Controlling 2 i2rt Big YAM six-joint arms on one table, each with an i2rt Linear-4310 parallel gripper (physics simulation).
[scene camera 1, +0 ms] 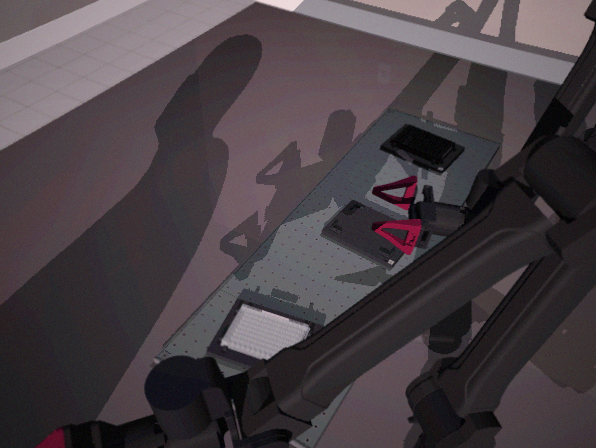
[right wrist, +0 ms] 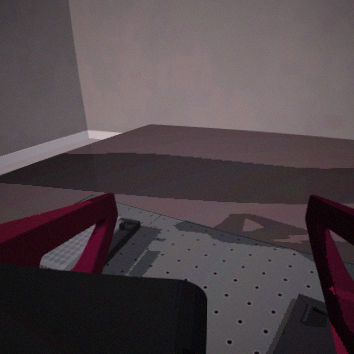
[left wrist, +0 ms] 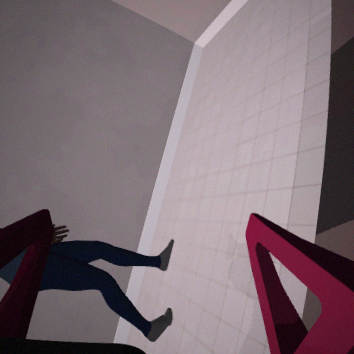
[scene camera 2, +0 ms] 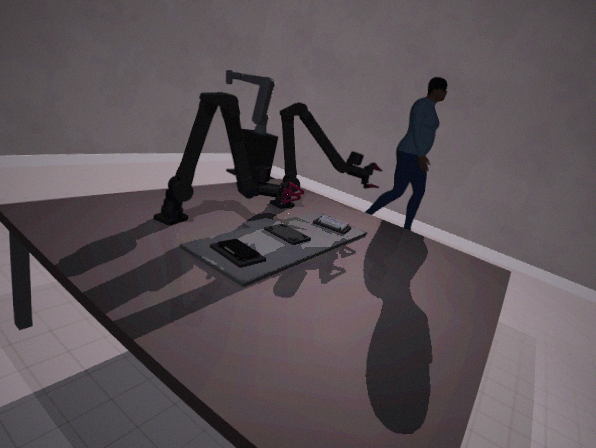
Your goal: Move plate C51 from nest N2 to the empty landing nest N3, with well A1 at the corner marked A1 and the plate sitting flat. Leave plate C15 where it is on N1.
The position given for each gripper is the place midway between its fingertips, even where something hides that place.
Note:
The left gripper (left wrist: 150, 222) is open and holds nothing. The right gripper (scene camera 1: 372, 207) is open, holding nothing. Also in view: a white well plate (scene camera 1: 255, 332) and a dark plate (scene camera 1: 429, 146).
The white well plate also shows in the right wrist view (right wrist: 63, 257). The right gripper is seen too in the right wrist view (right wrist: 208, 205). The left wrist view misses the white well plate: it is out of frame. The right wrist view does not show the dark plate: it is out of frame.

